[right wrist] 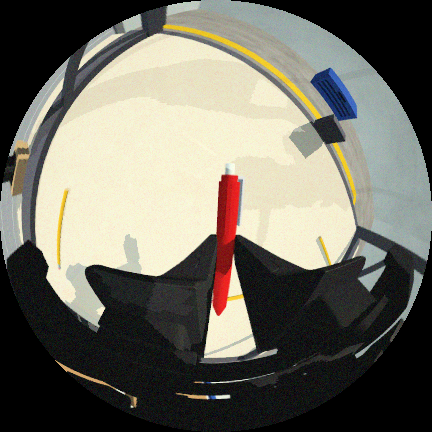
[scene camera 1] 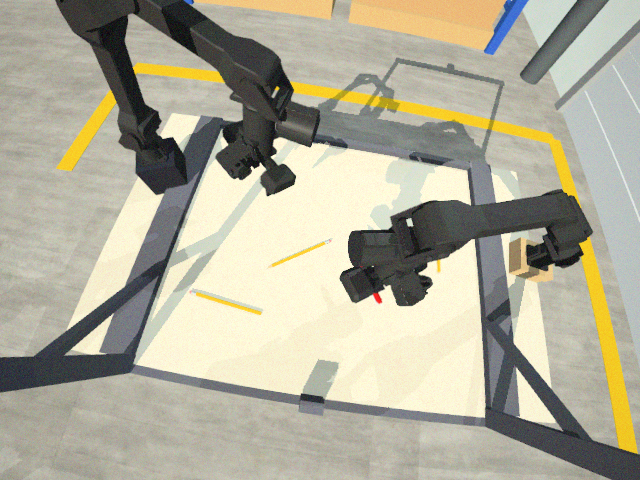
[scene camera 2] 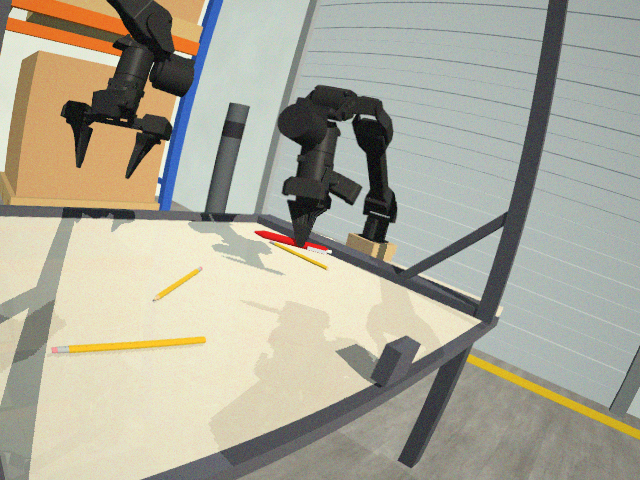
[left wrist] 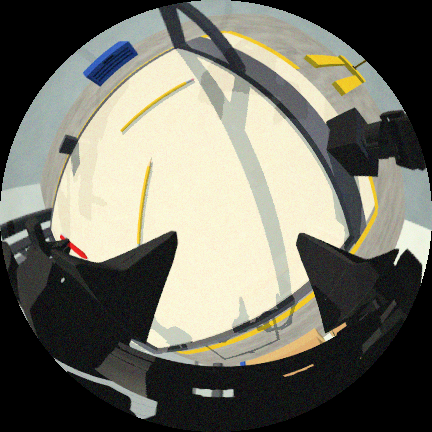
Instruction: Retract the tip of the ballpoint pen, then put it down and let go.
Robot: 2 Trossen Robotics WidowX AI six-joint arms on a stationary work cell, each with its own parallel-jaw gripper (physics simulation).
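Seen in the pictures: left gripper, fingertip midpoint: (scene camera 1: 257, 181) (scene camera 2: 102, 173) (left wrist: 240, 238); right gripper, fingertip midpoint: (right wrist: 224, 240) (scene camera 1: 370, 285) (scene camera 2: 300, 246) (left wrist: 69, 241); left arm's base, link origin: (scene camera 1: 154, 154) (left wrist: 368, 140); right arm's base, link origin: (scene camera 1: 536, 257) (scene camera 2: 373, 239).
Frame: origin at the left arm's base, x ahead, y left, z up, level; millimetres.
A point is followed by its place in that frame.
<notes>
A red ballpoint pen (scene camera 1: 377, 297) @[x 445, y -503, z -10 mm] (scene camera 2: 281, 238) @[x 432, y -441, z -14 mm] (left wrist: 75, 247) @[x 430, y -434, z -15 mm] (right wrist: 228, 205) @[x 448, y -498, z -10 mm] with a white push button and a clip is held above the table, roughly level. My right gripper (scene camera 2: 301, 243) @[x 442, y -473, z -20 mm] (right wrist: 224, 240) @[x 442, y -473, z -20 mm] is shut on the pen's barrel near its middle. In the right wrist view, the button end points up the picture and the red pointed end points down it between the fingers. The writing tip is too small to make out. In scene camera 1, the right gripper's body hides much of the pen. My left gripper (scene camera 2: 103, 172) @[x 249, y -184, z 42 mm] (left wrist: 240, 238) @[x 249, y -184, z 42 mm] is open and empty, high above the table.
Yellow pencils lie on the cream table top (scene camera 1: 310, 330) @[x 289, y -526, z -106 mm]: one (scene camera 1: 299, 253) @[x 312, y -331, z -99 mm] (scene camera 2: 177, 284) @[x 298, y -336, z -101 mm] near the middle, one (scene camera 1: 227, 302) @[x 110, y -410, z -99 mm] (scene camera 2: 129, 345) @[x 97, y -407, z -101 mm] at the left, and one (scene camera 2: 299, 255) @[x 700, y -401, z -102 mm] (right wrist: 61, 225) @[x 693, y -416, z -103 mm] near the right side. A dark block (scene camera 1: 312, 404) @[x 252, y -671, z -50 mm] (scene camera 2: 395, 361) @[x 222, y -673, z -64 mm] stands at the table's edge.
</notes>
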